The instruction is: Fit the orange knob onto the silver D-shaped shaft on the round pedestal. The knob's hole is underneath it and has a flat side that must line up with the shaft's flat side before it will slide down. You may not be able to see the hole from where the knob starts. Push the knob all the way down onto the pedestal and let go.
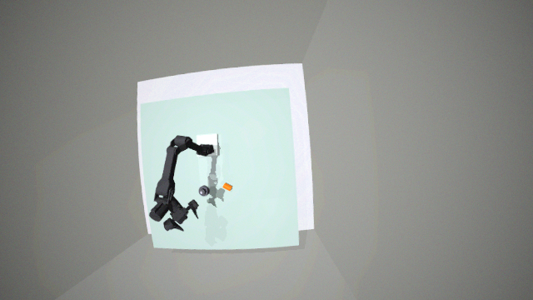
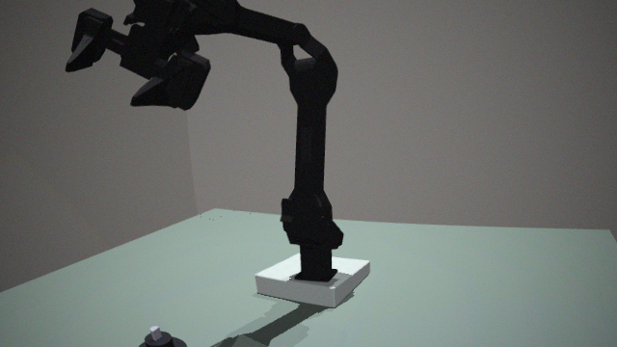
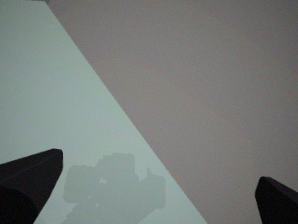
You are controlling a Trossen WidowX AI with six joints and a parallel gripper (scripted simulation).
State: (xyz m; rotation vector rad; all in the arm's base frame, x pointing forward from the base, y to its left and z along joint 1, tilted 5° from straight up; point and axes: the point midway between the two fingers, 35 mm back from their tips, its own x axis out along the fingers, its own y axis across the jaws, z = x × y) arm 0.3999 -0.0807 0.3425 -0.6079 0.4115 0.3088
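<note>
Right now my gripper tip is 80 mm past the orange knob, 140 mm to the right of it and 380 mm above it. From my gripper tip the other things lie so: dark round pedestal 90 mm behind, 80 mm to the right, 370 mm below.
</note>
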